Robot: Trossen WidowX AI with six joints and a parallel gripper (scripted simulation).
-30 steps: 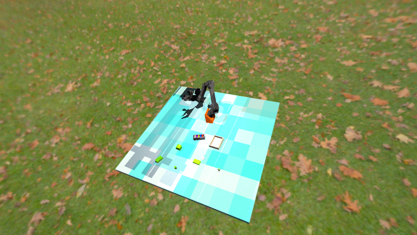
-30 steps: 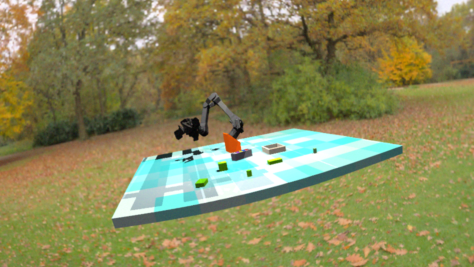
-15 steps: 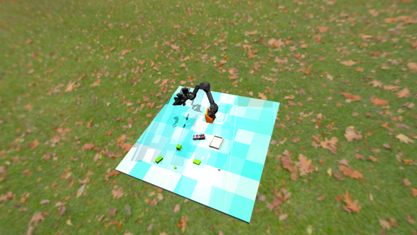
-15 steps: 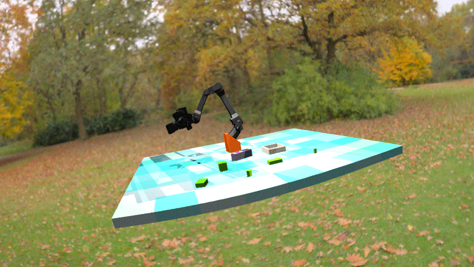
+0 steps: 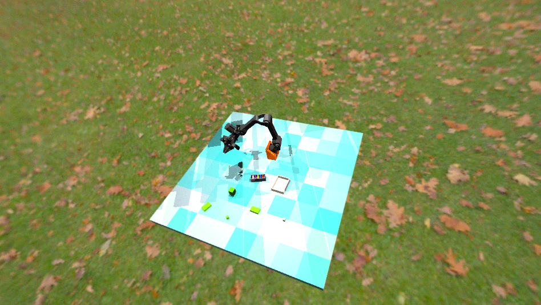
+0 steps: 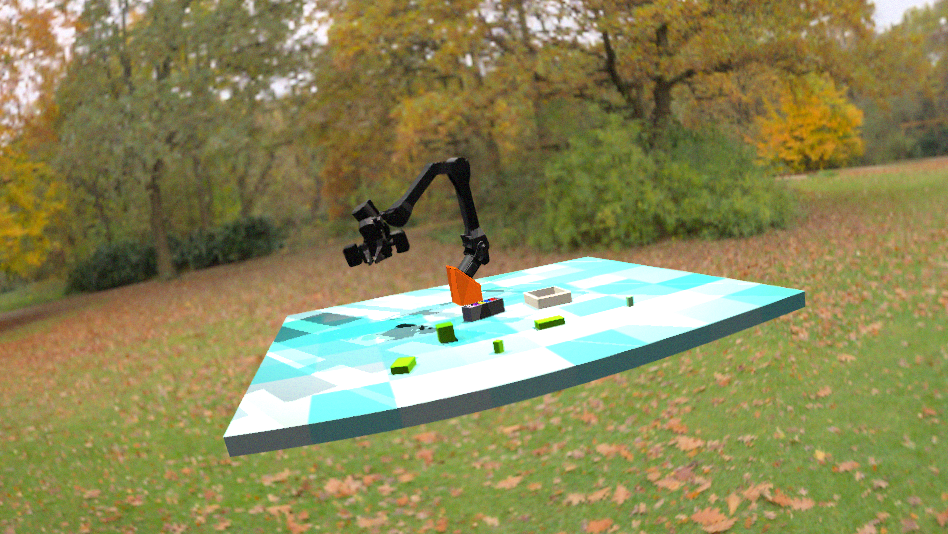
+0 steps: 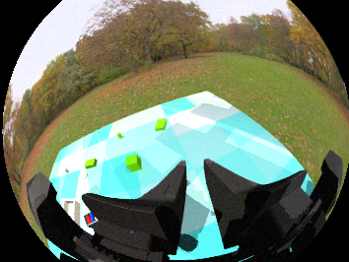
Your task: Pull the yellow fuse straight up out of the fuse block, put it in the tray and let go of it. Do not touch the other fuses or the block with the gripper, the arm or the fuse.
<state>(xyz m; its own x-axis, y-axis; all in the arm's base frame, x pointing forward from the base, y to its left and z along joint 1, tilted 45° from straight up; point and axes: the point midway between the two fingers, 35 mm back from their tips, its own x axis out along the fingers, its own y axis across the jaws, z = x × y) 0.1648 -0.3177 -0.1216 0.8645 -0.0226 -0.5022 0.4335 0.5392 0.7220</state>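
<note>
Right now the pale tray is 46 cm to the left of my gripper tip, 20 cm below it and 9 cm ahead of it. Also, from my gripper tip: cube (22 cm ahead, 18 cm below, 10 cm to the left).
</note>
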